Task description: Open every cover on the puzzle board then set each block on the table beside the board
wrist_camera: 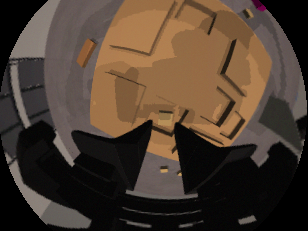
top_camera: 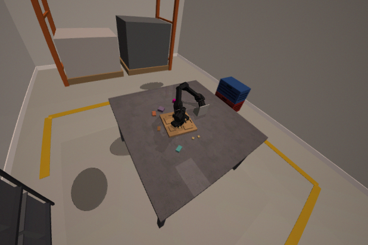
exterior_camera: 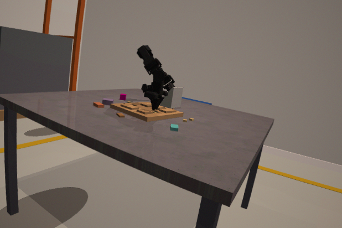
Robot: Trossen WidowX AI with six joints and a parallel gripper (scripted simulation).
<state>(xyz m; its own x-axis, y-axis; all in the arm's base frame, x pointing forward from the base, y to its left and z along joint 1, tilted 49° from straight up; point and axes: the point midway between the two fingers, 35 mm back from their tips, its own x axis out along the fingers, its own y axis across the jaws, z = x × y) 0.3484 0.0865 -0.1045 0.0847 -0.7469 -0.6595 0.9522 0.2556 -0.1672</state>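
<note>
Now: gripper tip 10 mm past the tan puzzle board, 60 mm to the left of it and 10 mm above it. The rest, counted from my gripper tip: teal block: 100 mm ahead, 210 mm to the left, 30 mm below; purple block: 70 mm ahead, 310 mm to the right, 20 mm below; orange block: 160 mm ahead, 270 mm to the right, 20 mm below.
</note>
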